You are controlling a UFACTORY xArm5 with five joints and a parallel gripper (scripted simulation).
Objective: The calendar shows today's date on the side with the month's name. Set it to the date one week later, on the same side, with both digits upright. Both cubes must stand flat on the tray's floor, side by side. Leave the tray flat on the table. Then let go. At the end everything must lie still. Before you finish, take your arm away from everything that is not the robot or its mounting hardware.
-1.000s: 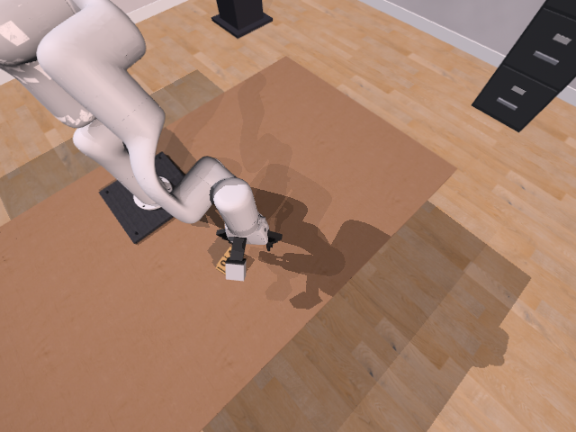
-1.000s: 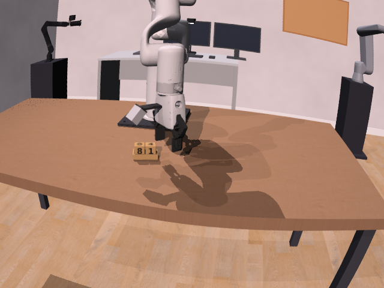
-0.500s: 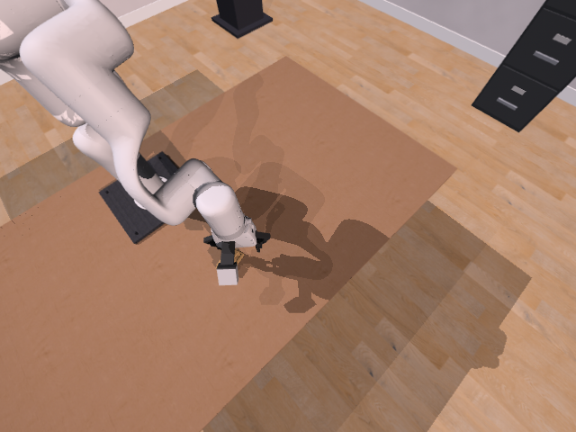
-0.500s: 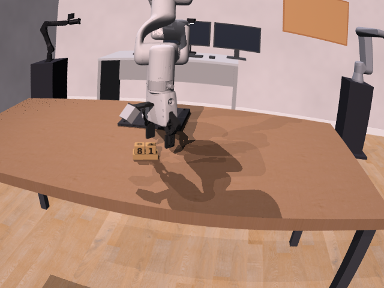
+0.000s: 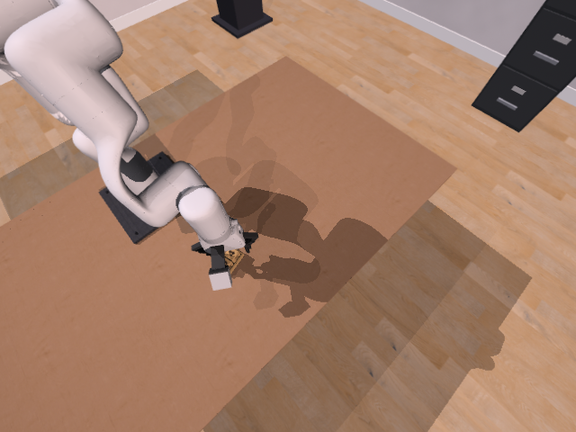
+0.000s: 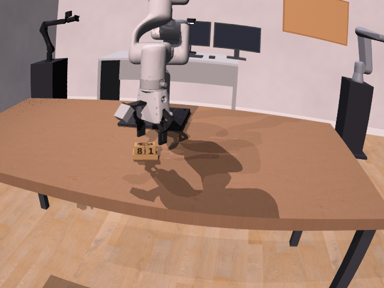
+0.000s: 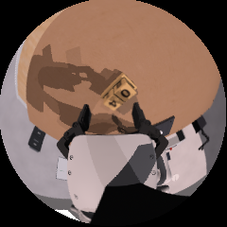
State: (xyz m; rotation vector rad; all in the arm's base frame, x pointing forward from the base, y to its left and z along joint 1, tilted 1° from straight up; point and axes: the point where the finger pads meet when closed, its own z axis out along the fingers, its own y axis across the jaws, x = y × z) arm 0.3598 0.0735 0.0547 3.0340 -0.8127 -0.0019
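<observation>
The wooden calendar tray is 6 cm below my hand and 2 cm to the right of it.
</observation>
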